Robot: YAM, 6 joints.
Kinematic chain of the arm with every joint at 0, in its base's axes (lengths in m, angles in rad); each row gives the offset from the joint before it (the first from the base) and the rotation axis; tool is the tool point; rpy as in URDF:
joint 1: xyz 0 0 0.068 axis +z
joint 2: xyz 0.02 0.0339 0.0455 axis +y
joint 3: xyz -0.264 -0.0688 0 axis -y
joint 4: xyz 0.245 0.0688 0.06 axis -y
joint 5: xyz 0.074 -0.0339 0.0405 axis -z
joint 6: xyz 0.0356 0 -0.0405 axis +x
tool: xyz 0 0 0 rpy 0 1.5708 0
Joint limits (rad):
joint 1: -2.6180..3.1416
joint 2: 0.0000..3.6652
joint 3: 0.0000..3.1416
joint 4: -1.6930..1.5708
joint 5: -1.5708..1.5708
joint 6: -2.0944..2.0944
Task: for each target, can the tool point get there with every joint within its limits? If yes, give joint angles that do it. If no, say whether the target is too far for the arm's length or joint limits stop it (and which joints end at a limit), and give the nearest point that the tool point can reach.
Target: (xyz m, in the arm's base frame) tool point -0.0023 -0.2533 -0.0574
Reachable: yes | joints -1.6339 2.3787 0.7745 -0.0572 -0.3931 -1.0987
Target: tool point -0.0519 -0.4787 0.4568
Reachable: yes | joints -1.7042 2.1109 2.3933 -0.3662 -0.3510 0.6575
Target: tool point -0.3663 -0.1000 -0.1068
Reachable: no: joint limits stop it (at a limit: joint 1) | nearest point -0.3358 -0.1528 -0.1068 | short by 0.061 m
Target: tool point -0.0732 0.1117 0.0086
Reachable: yes | joints 2.3956 2.3998 0.5819 -0.9676 1.1385 -1.0337
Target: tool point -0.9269 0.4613 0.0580
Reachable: no: too far | nearest point -0.5774 0.2873 0.0793 | short by 0.391 m
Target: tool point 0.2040 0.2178 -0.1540
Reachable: yes | joints 0.7693 2.9870 1.5569 -0.9433 -0.4225 -1.5632
